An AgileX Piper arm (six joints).
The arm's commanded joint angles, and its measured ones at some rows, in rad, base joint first. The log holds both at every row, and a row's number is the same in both.
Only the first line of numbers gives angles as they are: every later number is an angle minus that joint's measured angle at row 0.
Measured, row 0:
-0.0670 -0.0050 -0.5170 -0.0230 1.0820 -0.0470
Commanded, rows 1 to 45:
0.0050 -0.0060 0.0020 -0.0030 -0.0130 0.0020
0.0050 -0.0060 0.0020 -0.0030 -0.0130 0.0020
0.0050 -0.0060 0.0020 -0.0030 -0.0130 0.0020
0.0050 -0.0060 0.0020 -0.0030 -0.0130 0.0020
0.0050 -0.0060 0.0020 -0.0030 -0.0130 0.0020
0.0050 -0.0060 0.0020 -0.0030 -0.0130 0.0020
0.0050 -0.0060 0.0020 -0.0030 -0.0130 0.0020
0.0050 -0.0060 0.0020 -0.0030 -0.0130 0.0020
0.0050 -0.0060 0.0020 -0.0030 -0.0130 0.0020
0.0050 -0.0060 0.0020 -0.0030 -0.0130 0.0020
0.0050 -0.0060 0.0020 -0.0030 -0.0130 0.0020
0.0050 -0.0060 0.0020 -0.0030 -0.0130 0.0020
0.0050 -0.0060 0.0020 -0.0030 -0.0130 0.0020
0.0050 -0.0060 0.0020 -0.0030 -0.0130 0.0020
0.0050 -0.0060 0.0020 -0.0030 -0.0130 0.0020
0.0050 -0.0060 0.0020 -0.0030 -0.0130 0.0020
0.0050 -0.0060 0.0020 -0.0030 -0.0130 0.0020
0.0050 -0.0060 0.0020 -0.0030 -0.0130 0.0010
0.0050 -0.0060 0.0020 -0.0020 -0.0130 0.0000
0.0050 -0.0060 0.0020 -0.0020 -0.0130 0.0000
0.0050 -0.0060 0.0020 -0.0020 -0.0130 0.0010
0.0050 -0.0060 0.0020 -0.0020 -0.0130 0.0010
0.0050 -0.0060 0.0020 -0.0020 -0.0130 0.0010
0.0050 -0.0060 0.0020 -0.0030 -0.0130 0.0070
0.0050 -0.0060 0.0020 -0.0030 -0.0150 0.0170
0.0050 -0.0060 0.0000 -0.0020 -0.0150 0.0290
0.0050 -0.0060 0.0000 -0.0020 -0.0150 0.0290
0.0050 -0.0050 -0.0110 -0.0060 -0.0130 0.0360
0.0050 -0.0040 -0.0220 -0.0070 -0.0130 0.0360
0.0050 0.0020 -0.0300 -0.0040 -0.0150 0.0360
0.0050 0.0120 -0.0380 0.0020 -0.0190 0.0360
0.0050 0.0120 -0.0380 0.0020 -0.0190 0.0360
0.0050 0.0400 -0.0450 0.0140 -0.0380 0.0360
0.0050 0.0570 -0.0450 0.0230 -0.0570 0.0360
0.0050 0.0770 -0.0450 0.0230 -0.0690 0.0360
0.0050 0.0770 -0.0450 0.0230 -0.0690 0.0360
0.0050 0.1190 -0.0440 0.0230 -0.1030 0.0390
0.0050 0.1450 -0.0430 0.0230 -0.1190 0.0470
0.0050 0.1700 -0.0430 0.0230 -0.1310 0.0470
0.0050 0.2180 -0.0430 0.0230 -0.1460 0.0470
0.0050 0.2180 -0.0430 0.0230 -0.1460 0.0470
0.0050 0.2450 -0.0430 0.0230 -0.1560 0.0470
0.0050 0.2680 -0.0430 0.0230 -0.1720 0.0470
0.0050 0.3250 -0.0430 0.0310 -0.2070 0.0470
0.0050 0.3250 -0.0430 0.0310 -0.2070 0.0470
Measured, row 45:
0.0000 0.2670 -0.0410 0.0230 -0.1490 0.0470
